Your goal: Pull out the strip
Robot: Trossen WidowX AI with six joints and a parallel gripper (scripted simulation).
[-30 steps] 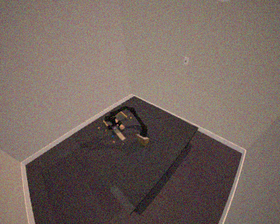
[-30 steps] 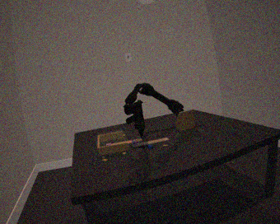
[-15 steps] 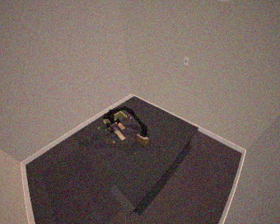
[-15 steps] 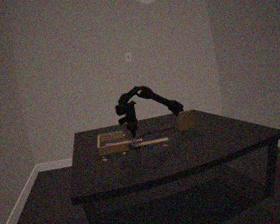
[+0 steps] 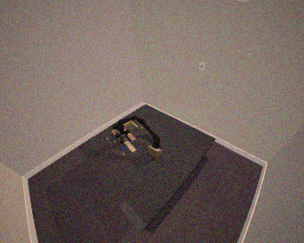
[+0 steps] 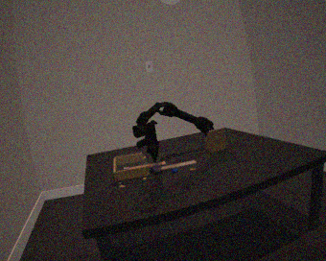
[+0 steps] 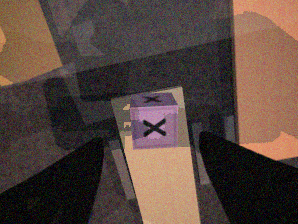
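The blue piece lies 11 cm to the left of my gripper tip, 7 cm behind it and 5 cm below it.
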